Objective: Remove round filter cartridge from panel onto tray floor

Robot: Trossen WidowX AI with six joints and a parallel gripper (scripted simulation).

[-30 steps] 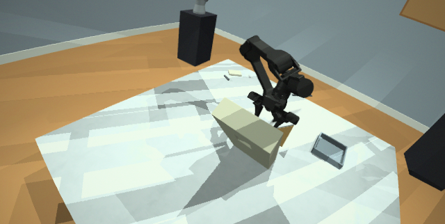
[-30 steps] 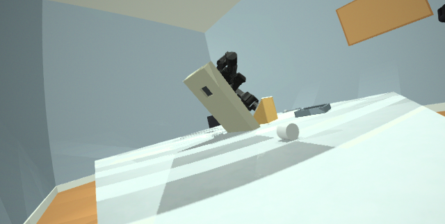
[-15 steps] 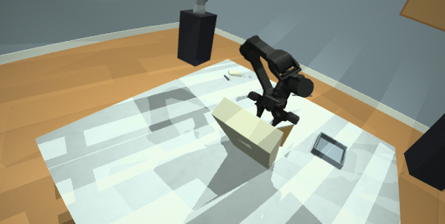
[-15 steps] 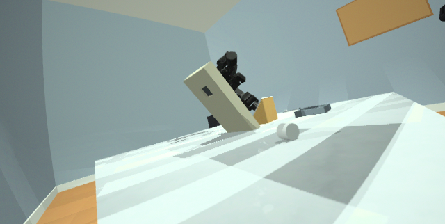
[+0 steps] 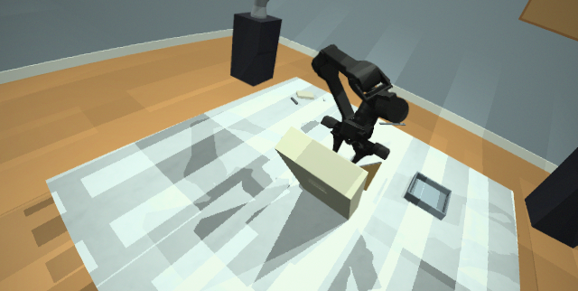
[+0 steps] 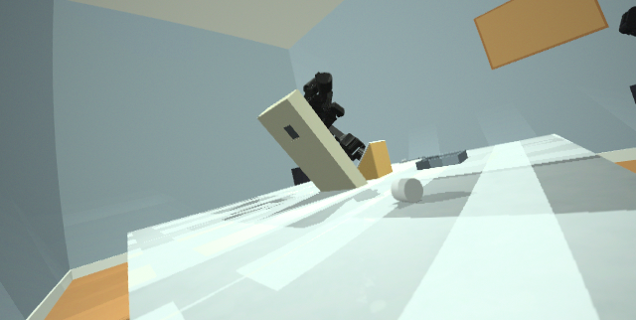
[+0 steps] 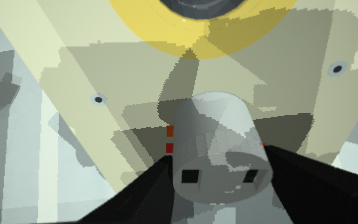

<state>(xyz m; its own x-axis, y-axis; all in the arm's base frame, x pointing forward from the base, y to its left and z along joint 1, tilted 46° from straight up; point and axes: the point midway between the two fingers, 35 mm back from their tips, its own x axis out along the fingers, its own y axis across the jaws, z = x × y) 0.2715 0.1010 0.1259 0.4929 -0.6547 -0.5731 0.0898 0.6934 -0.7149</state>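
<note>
My gripper tip is 4 cm short of the beige service panel, 1 cm to the left of it and 3 cm above it. The rest, counted from my gripper tip: grey tray 33 cm behind, 31 cm to the left, 20 cm below; then round filter cartridge right at my gripper tip.
</note>
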